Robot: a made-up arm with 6 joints. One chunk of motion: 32 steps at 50 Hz.
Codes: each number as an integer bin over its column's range. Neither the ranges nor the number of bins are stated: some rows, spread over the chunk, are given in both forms.
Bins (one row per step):
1: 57 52 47 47 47 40
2: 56 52 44 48 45 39
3: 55 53 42 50 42 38
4: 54 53 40 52 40 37
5: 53 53 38 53 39 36
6: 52 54 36 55 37 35
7: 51 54 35 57 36 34
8: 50 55 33 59 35 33
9: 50 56 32 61 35 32
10: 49 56 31 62 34 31
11: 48 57 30 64 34 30
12: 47 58 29 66 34 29
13: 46 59 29 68 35 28
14: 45 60 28 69 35 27
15: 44 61 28 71 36 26
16: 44 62 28 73 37 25
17: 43 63 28 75 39 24
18: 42 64 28 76 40 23
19: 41 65 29 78 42 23
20: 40 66 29 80 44 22
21: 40 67 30 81 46 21
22: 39 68 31 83 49 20
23: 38 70 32 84 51 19
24: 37 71 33 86 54 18
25: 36 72 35 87 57 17
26: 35 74 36 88 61 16
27: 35 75 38 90 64 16
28: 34 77 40 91 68 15
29: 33 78 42 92 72 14
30: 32 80 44 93 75 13
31: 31 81 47 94 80 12
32: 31 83 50 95 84 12
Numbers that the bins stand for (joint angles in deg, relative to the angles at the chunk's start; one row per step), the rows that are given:
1: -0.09 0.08 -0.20 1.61 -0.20 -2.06
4: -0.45 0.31 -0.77 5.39 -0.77 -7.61
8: -0.94 0.78 -1.33 10.70 -1.17 -15.00
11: -1.18 1.24 -1.58 14.48 -1.25 -20.55
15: -1.67 2.17 -1.74 19.79 -1.09 -27.94
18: -1.91 2.87 -1.74 23.58 -0.77 -33.48
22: -2.27 3.80 -1.49 28.88 -0.04 -39.03
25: -2.64 4.73 -1.17 31.91 0.61 -44.58
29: -3.00 6.12 -0.61 35.70 1.82 -50.12
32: -3.24 7.28 0.04 37.97 2.79 -53.82
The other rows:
2: -0.21 0.08 -0.44 2.36 -0.36 -3.91
3: -0.33 0.31 -0.61 3.88 -0.61 -5.76
5: -0.58 0.31 -0.93 6.15 -0.85 -9.45
6: -0.70 0.55 -1.09 7.67 -1.01 -11.30
7: -0.82 0.55 -1.17 9.18 -1.09 -13.15
9: -0.94 1.01 -1.41 12.21 -1.17 -16.85
10: -1.06 1.01 -1.49 12.97 -1.25 -18.70
12: -1.30 1.47 -1.66 16.00 -1.25 -22.39
13: -1.42 1.71 -1.66 17.52 -1.17 -24.24
14: -1.55 1.94 -1.74 18.27 -1.17 -26.09
16: -1.67 2.40 -1.74 21.30 -1.01 -29.79
17: -1.79 2.64 -1.74 22.82 -0.85 -31.64
19: -2.03 3.10 -1.66 25.09 -0.61 -33.48
20: -2.15 3.33 -1.66 26.61 -0.44 -35.33
21: -2.15 3.57 -1.58 27.36 -0.28 -37.18
23: -2.39 4.26 -1.41 29.64 0.12 -40.88
24: -2.52 4.49 -1.33 31.15 0.36 -42.73
26: -2.76 5.19 -1.09 32.67 0.93 -46.42
27: -2.76 5.42 -0.93 34.18 1.17 -46.42
28: -2.88 5.89 -0.77 34.94 1.49 -48.27
30: -3.12 6.59 -0.44 36.45 2.06 -51.97
31: -3.24 6.82 -0.20 37.21 2.46 -53.82

